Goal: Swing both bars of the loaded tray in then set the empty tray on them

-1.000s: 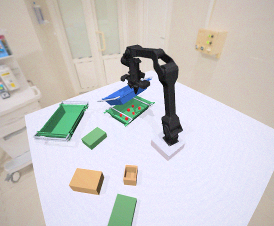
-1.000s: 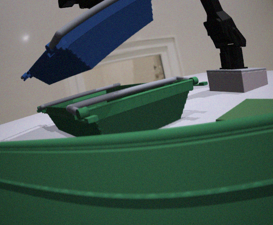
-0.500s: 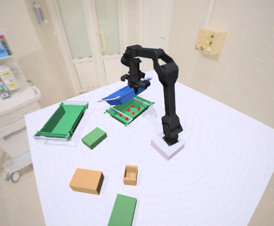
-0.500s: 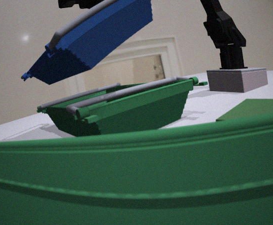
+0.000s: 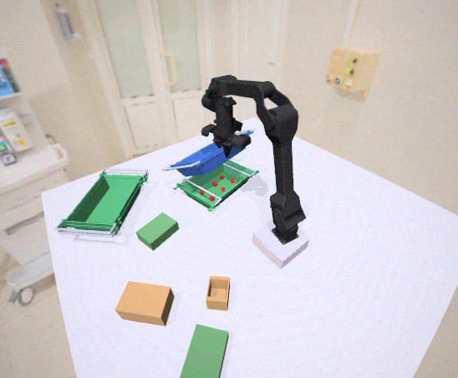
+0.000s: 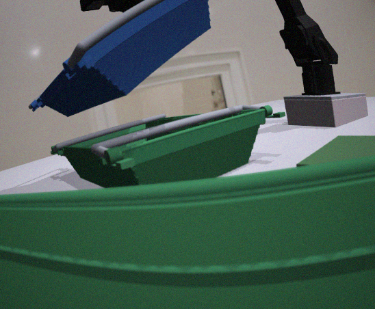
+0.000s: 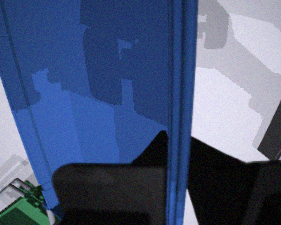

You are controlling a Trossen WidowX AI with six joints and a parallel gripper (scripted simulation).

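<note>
My gripper tip is now 8 cm short of the blue tray, 3 cm to the right of it and 1 cm above it. The rest, counted from my gripper tip: open box (38 cm behind, 22 cm to the left, 17 cm below).
</note>
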